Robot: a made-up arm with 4 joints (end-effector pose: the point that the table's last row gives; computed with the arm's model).
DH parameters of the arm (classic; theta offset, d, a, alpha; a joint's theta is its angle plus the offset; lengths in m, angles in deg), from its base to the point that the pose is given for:
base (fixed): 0 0 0 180
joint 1: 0 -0.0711 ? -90
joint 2: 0 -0.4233 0.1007 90
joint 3: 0 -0.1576 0.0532 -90
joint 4: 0 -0.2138 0.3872 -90
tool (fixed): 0 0.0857 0 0
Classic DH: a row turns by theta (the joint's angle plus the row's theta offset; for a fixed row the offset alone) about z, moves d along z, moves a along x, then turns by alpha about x.
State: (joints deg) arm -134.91 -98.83 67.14 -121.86
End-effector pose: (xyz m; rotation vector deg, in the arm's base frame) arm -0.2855 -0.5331 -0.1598 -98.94 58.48 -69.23
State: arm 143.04 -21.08 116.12 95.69
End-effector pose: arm -0.2221 -0.6582 0.4533 81.55 -89.30 82.62
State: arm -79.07 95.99 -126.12 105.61
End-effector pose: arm -0.2668 -0.3827 0.0248 -44.72 38.78 -82.77
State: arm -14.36 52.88 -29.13 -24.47
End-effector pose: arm 0.0372 0.8609 0.4210 -14.93 -30.20 36.92
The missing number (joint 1, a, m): 0.079
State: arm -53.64 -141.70 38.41 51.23
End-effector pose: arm -0.3180 0.3248 -0.5875 -79.69 60.47 44.67
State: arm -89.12 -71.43 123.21 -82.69
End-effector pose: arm -0.1504 -0.0667 -0.1652 -33.79 50.07 -70.34
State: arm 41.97 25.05 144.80 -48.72
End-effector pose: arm 0.0509 -0.0006 -0.0328 99.94 -26.40 -146.90
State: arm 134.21 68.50 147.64 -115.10
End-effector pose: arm -0.0793 -0.4553 0.2135 79.19 -140.28 -37.35
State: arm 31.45 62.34 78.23 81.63
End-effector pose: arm 0.0052 0.5157 0.6069 -52.25 -118.04 -114.94
